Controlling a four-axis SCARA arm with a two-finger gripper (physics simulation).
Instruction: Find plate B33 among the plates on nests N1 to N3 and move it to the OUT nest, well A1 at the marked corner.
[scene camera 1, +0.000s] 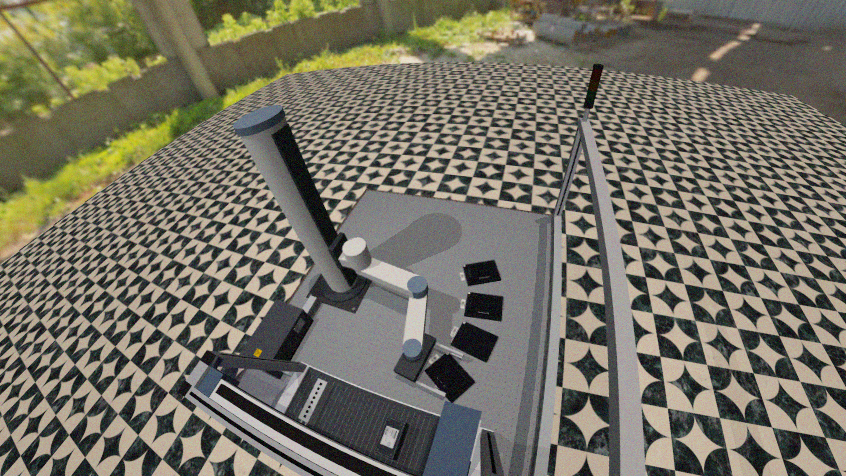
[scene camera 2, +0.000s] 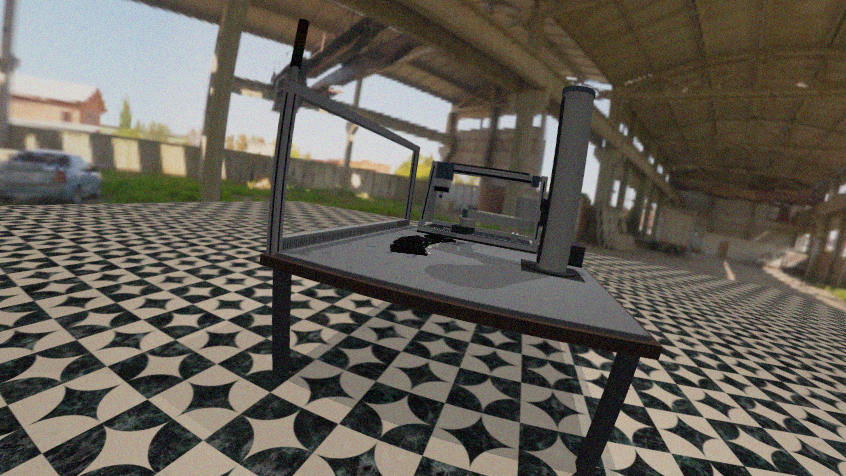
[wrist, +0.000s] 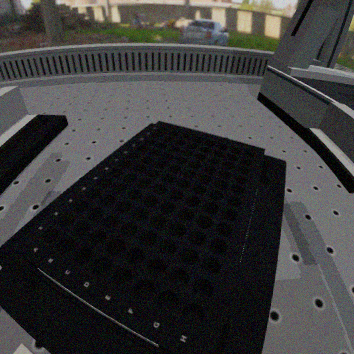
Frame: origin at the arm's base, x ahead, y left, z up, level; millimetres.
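Seen in the pictures: gripper, fingertip midpoint: (scene camera 1: 454, 375) (scene camera 2: 438, 229) (wrist: 174, 105); arm's base, link origin: (scene camera 1: 344, 282) (scene camera 2: 550, 272).
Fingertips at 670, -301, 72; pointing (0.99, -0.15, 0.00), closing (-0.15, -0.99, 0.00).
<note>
Pixels of each thing's top centre, then the offset from my fingertips to it, as dx, dy, dz. "pt": a spot on its surface instead. Level surfaces: height alone.
- black multi-well plate, top centre: (wrist: 171, 185) (scene camera 1: 449, 375) -21, +3, -33
- black nest, surface spot: (wrist: 267, 240) pt -51, -43, -48
- dark slatted deck, surface height: dz -10
- small labelled box, surface spot: (scene camera 1: 391, 436) pt -135, -271, +61
- blue block, surface spot: (scene camera 1: 452, 438) pt +64, -232, +428
- dark box, surface spot: (scene camera 1: 272, 331) pt -786, -92, +55
My gripper (scene camera 1: 454, 375) (wrist: 174, 105) is open, its fingers wide apart above and either side of a black multi-well plate (scene camera 1: 444, 383) (wrist: 150, 200), nothing between them. The plate lies flat on a black nest (wrist: 267, 240). Row letters run along its near edge, with H at the near right corner. No plate name is readable. Three more black nest spots (scene camera 1: 474, 341) (scene camera 1: 483, 306) (scene camera 1: 481, 271) follow in an arc, with small pale tags beside them too small to read. I cannot tell which is OUT. In scene camera 2 the black shapes (scene camera 2: 408, 244) overlap.
The arm's column (scene camera 1: 289, 201) (scene camera 2: 570, 183) stands at the table's side. A dark slatted deck (scene camera 1: 354, 408) under a gantry bears a small labelled box (scene camera 1: 391, 436); a blue block (scene camera 1: 452, 438) is at its end. A dark box (scene camera 1: 272, 331) sits near the column. A tall guard frame (scene camera 1: 609, 266) (scene camera 2: 283, 171) lines one edge.
</note>
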